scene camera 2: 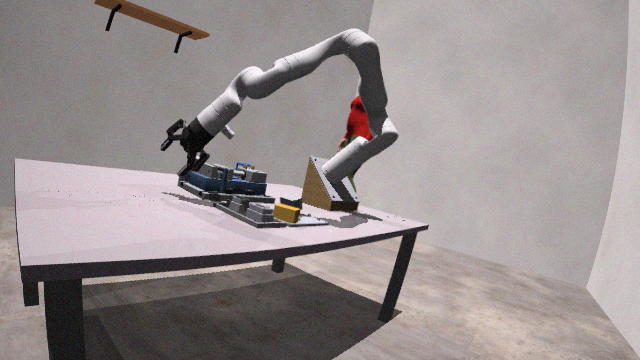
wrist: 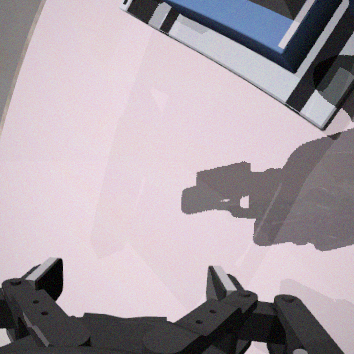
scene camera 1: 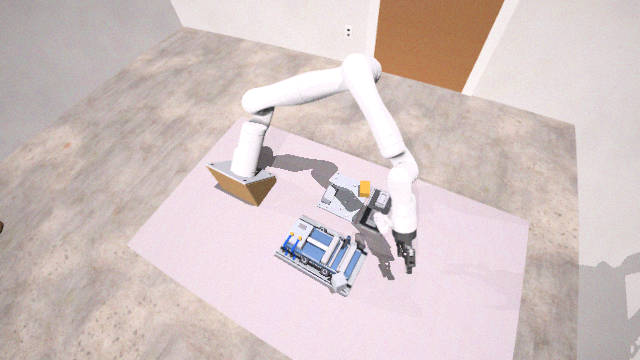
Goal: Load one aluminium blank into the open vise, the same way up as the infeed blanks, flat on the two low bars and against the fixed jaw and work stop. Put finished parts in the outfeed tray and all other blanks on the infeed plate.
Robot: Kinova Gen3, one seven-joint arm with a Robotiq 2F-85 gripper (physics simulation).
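Places are measured from the arm's base along level axes (x ahead, y left, z up), in metres.
Pixels of known places: gripper, fingertip midpoint: [scene camera 2: 170, 162] [wrist: 134, 278] [scene camera 1: 404, 264]; arm's base, origin of the base link: [scene camera 2: 330, 174] [scene camera 1: 244, 172].
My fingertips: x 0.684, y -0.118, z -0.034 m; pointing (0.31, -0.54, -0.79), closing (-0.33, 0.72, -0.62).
For each thing: its top centre in the pictures, then the offset to it from my fingertips. "spot": a spot on its surface instead.
- blue-and-grey vise, middle of its top: [scene camera 2: 230, 166] [scene camera 1: 321, 245] dy -0.039, dx -0.283, dz +0.004 m
- infeed plate, middle of its top: [scene camera 2: 286, 214] [scene camera 1: 345, 195] dy +0.224, dx -0.285, dz -0.087 m
- grey blank, middle of its top: [scene camera 2: 292, 195] [scene camera 1: 328, 191] dy +0.192, dx -0.346, dz -0.037 m
- dark outfeed tray, surface spot: [scene camera 1: 362, 213] spot: dy +0.169, dx -0.191, dz -0.083 m
- orange block, middle of its top: [scene camera 2: 287, 206] [scene camera 1: 365, 186] dy +0.274, dx -0.215, dz -0.051 m
- tilted light grey block, middle of its top: [scene camera 1: 338, 280] dy -0.128, dx -0.185, dz +0.019 m
My gripper [scene camera 1: 407, 265] [scene camera 2: 173, 160] [wrist: 134, 278] is open and empty. It hangs above the table, beyond the vise's right end in scene camera 1. The blue-and-grey vise [scene camera 1: 320, 247] [scene camera 2: 227, 185] [wrist: 240, 25] has blue showing between its jaws; part of it shows in the wrist view. The infeed plate [scene camera 1: 345, 204] [scene camera 2: 315, 220] holds a grey blank [scene camera 1: 328, 194] [scene camera 2: 291, 201]. The dark outfeed tray [scene camera 1: 361, 212] holds two stepped grey parts, one [scene camera 1: 382, 198] [scene camera 2: 260, 211] and another [scene camera 1: 369, 217] [scene camera 2: 239, 202]; the arm partly covers this area in scene camera 1.
An orange block [scene camera 1: 365, 188] [scene camera 2: 286, 213] sits at the infeed plate's side by the tray. A tilted light grey block [scene camera 1: 339, 282] is at the vise's near right corner. The arm's wedge base [scene camera 1: 242, 186] [scene camera 2: 320, 192] stands at the far left. A person [scene camera 2: 358, 117] is behind the arm.
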